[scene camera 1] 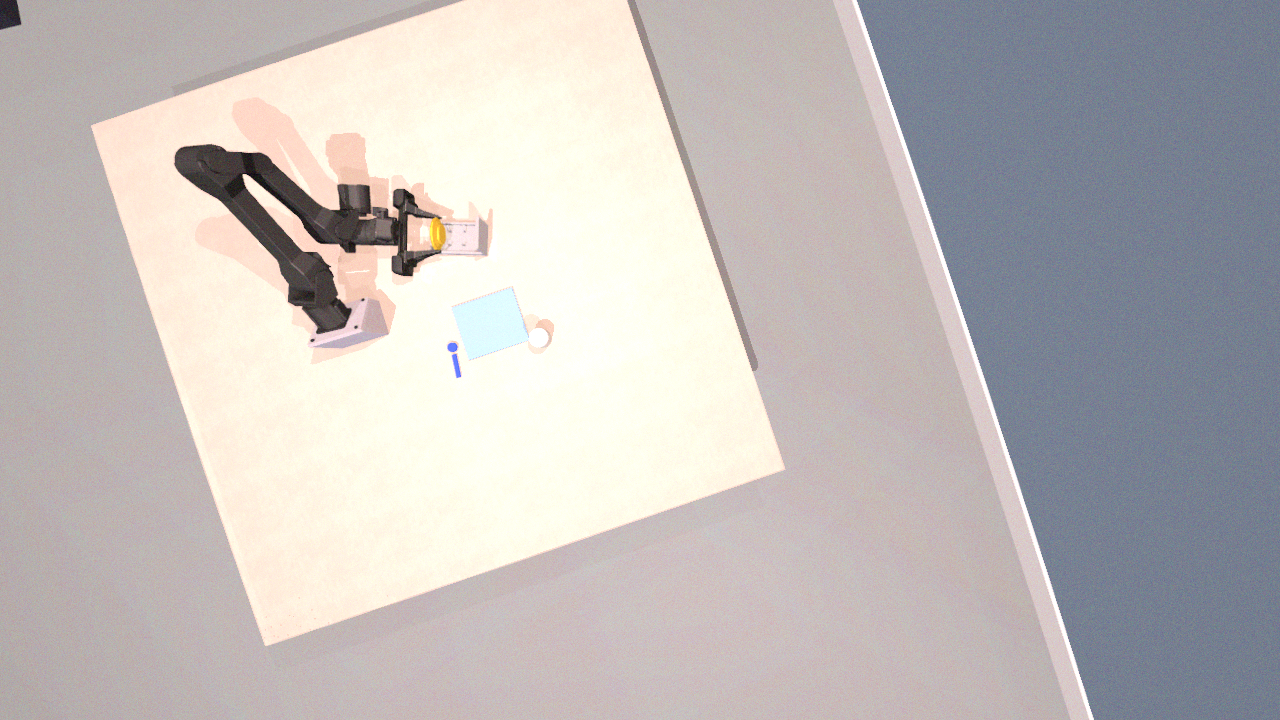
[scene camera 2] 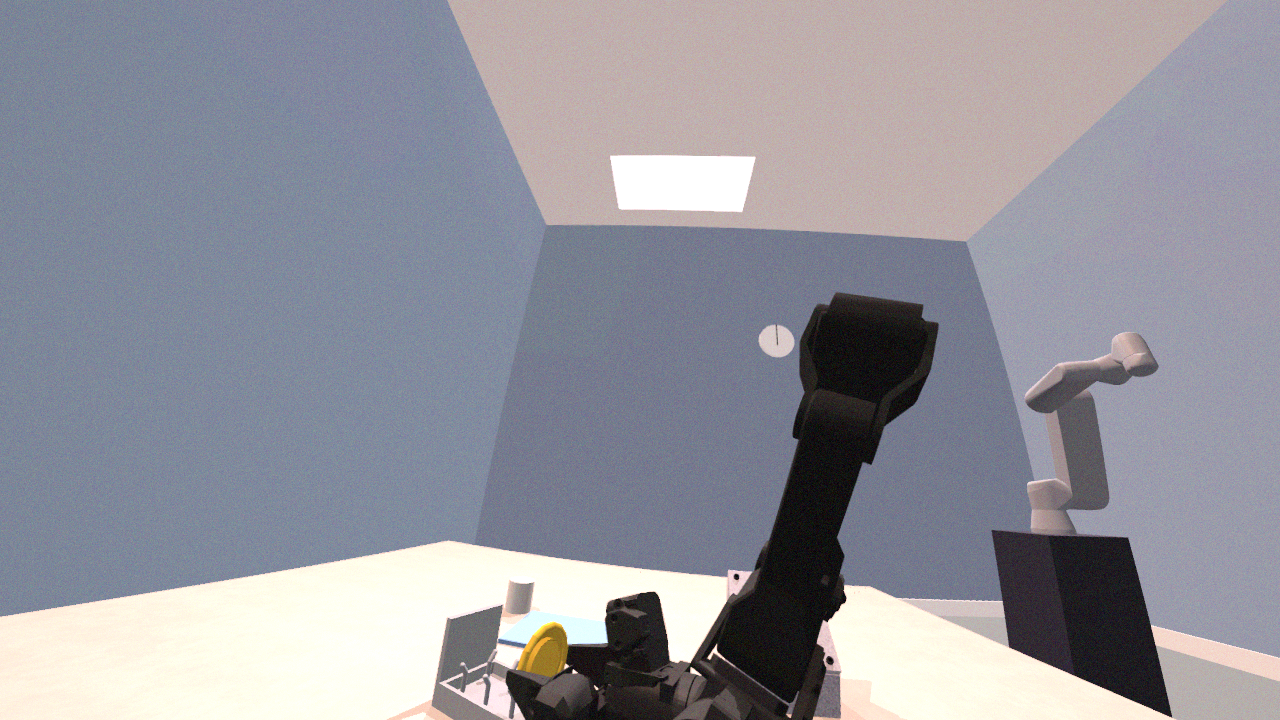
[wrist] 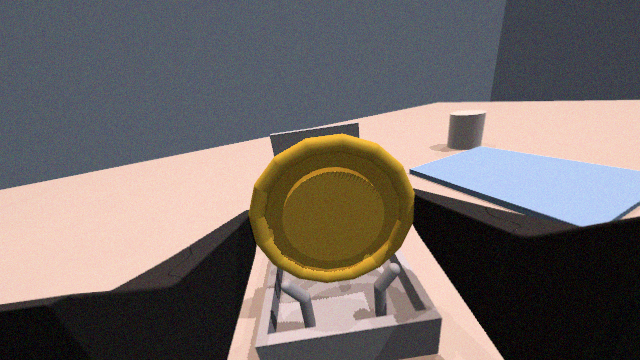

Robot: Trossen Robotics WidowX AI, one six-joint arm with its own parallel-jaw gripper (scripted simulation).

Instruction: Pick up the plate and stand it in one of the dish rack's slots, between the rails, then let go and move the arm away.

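Yellow plate (wrist: 331,208), held by my gripper (scene camera 2: 535,662), (scene camera 1: 441,234), (wrist: 330,207). Grey dish rack (scene camera 1: 462,238), (wrist: 388,306). White cup (scene camera 2: 519,596), (wrist: 466,128).
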